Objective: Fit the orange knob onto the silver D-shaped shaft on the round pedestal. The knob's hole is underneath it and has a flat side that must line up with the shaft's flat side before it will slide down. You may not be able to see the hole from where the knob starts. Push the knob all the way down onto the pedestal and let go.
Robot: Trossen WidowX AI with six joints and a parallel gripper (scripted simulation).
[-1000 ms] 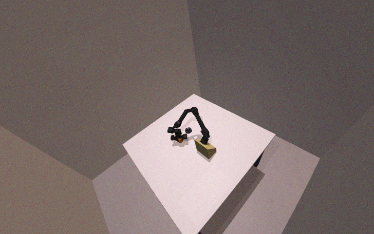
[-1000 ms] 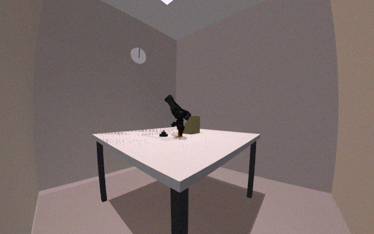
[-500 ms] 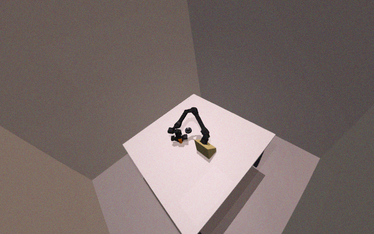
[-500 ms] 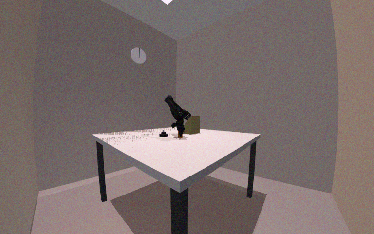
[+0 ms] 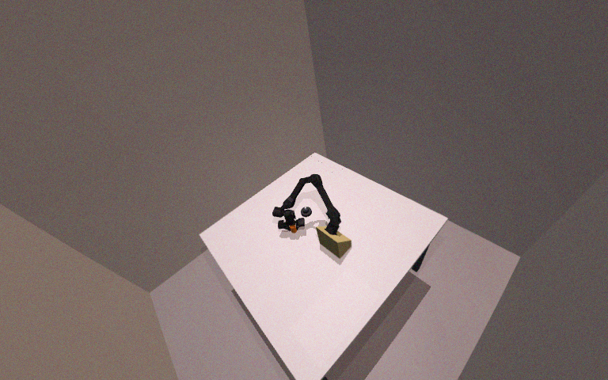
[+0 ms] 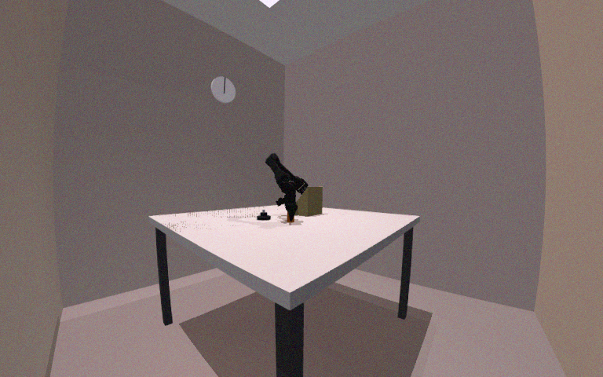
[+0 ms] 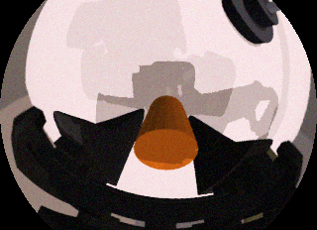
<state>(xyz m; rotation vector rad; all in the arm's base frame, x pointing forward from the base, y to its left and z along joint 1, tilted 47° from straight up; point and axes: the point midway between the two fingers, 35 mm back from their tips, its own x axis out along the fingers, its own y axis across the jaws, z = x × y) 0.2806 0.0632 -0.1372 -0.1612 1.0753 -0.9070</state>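
Now: the orange knob 3 cm above my gripper tip. Round my gripper tip: round pedestal (17 cm to the right, 8 cm ahead, 2 cm above).
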